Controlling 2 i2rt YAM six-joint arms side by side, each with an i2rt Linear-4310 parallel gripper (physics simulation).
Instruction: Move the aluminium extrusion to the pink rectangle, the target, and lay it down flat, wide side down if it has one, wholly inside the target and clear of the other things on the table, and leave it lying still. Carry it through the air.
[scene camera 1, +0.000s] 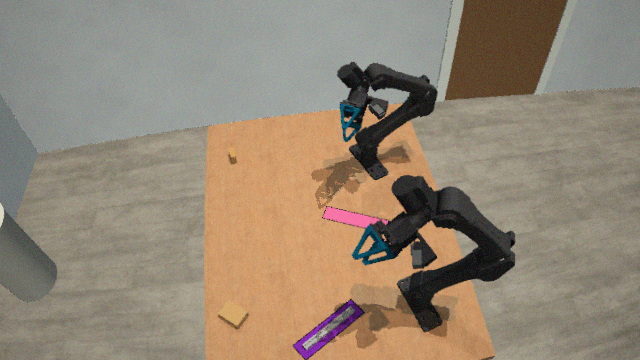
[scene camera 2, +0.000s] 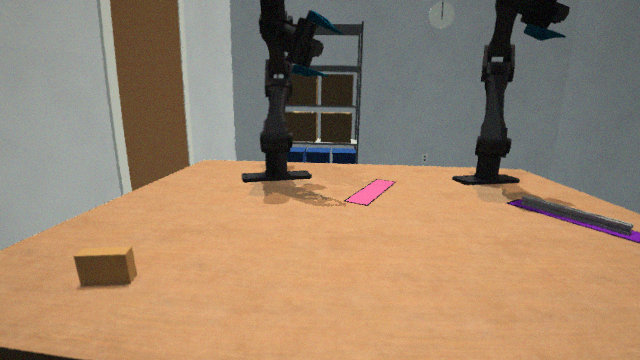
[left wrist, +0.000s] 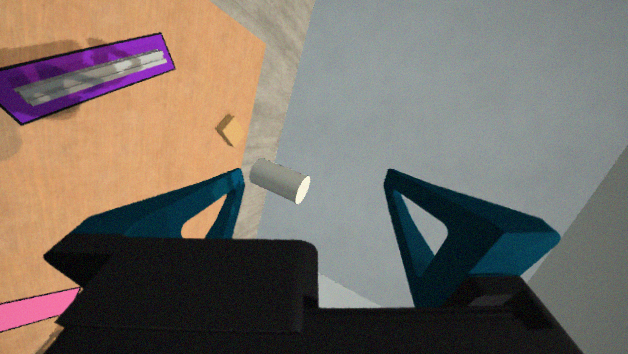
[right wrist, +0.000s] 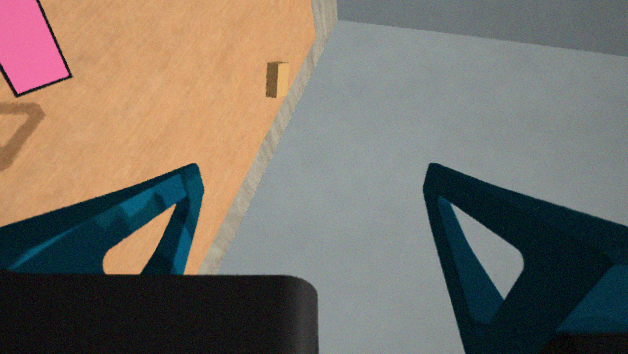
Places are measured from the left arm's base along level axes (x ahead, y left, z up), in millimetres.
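Pixels of known places: left gripper, fingertip midpoint: (scene camera 1: 358, 260) (scene camera 2: 579, 12) (left wrist: 314, 176); right gripper, fingertip midpoint: (scene camera 1: 344, 135) (scene camera 2: 334, 55) (right wrist: 313, 176); left arm's base, origin of the base link: (scene camera 1: 419, 303) (scene camera 2: 485, 180); right arm's base, origin of the base link: (scene camera 1: 368, 161) (scene camera 2: 276, 177).
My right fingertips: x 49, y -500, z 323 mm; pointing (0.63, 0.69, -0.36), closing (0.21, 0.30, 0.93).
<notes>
For each thing: its middle in the pictures, then the offset to it from my right fingertips. "*": a spot on its surface instead.
- aluminium extrusion, body centre: (left wrist: 104, 72) (scene camera 2: 571, 213) (scene camera 1: 329, 328) 254 mm ahead, 461 mm left, 313 mm down
- pink rectangle, surface spot: (right wrist: 30, 47) (left wrist: 50, 304) * 65 mm ahead, 62 mm left, 322 mm down
- smaller-looking yellowish block, body centre: (scene camera 2: 106, 265) (scene camera 1: 232, 155) 334 mm ahead, 361 mm right, 303 mm down
The aluminium extrusion (scene camera 1: 328, 328) (scene camera 2: 575, 215) (left wrist: 95, 77), a long silver-grey bar, lies flat on the purple rectangle (scene camera 1: 300, 348) (scene camera 2: 635, 236) (left wrist: 20, 114). The pink rectangle (scene camera 1: 350, 217) (scene camera 2: 371, 192) (left wrist: 32, 309) (right wrist: 30, 47) lies bare on the table; my left gripper hides its right end in scene camera 1. My left gripper (scene camera 1: 361, 260) (left wrist: 314, 176) is open and empty, high above the table, between the pink and purple rectangles in scene camera 1. My right gripper (scene camera 1: 346, 139) (right wrist: 313, 176) is open and empty, high over the table's upper part in scene camera 1.
A yellowish block (scene camera 1: 233, 314) (left wrist: 231, 131) (right wrist: 278, 79) stands at the table's lower left in scene camera 1. A smaller-looking yellowish block (scene camera 1: 232, 156) (scene camera 2: 105, 266) stands at its upper left. A grey cylinder (scene camera 1: 25, 265) (left wrist: 280, 180) stands beyond the table.
</notes>
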